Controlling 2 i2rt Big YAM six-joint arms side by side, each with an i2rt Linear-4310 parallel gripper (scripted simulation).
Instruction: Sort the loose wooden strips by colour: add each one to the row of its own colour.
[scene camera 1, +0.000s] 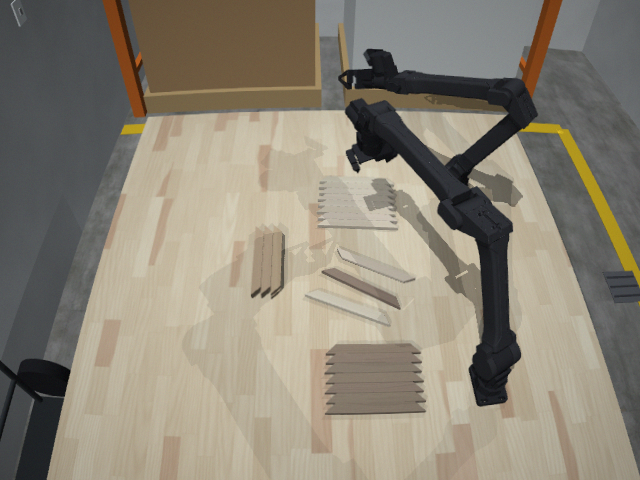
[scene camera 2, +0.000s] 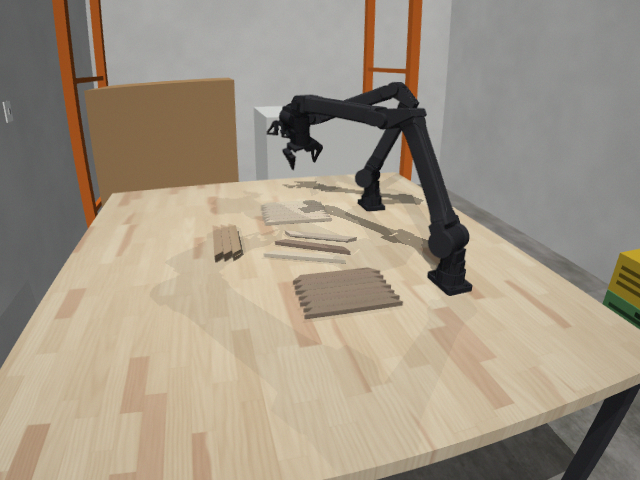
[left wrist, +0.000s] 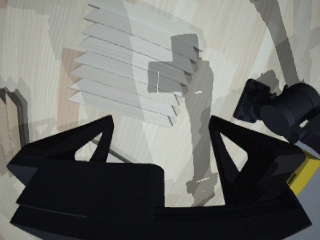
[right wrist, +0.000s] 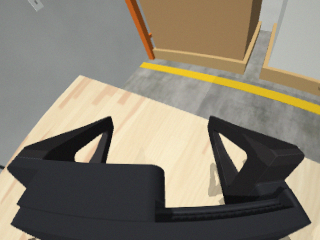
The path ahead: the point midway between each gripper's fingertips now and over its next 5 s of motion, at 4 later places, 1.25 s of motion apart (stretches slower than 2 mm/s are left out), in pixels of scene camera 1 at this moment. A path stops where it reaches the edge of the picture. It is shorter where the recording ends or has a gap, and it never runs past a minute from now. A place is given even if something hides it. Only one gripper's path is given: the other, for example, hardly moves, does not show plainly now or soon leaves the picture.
My left gripper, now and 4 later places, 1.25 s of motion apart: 371, 166; 300, 179; 256, 260; 279, 304; 288, 295
